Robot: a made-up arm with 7 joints.
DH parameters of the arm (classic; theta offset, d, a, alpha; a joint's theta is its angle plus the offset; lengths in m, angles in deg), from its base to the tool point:
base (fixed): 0 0 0 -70
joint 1: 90 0 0 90
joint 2: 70 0 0 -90
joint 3: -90 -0.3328 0.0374 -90
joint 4: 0 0 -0.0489 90
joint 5: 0 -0.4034 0 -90
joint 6: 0 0 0 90
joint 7: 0 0 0 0
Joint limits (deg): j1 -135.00..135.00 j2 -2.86..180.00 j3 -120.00..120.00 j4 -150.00..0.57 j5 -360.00..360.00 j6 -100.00..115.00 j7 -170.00..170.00
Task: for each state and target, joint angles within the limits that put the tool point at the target. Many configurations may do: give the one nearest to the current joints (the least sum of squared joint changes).
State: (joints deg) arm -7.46 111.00 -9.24 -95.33 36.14 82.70 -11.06
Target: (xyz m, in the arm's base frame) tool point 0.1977 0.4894 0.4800
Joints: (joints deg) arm -21.43 128.02 -2.12 -44.96 36.14 82.70 -11.06
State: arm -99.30 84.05 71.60 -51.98 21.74 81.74 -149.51
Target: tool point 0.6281 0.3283 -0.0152
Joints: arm -72.68 20.81 77.33 -47.47 21.74 81.74 -149.51
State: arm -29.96 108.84 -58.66 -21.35 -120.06 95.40 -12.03
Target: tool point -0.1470 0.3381 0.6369
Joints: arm -16.06 152.29 -59.46 0.50 -120.06 95.40 -12.03
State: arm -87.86 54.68 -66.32 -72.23 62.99 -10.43 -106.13
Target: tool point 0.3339 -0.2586 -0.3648
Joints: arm -58.31 31.18 -95.31 -96.11 62.99 -10.43 -106.13
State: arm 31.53 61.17 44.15 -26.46 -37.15 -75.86 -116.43
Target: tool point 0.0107 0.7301 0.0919
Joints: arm 34.41 88.27 55.31 -27.11 -37.15 -75.86 -116.43
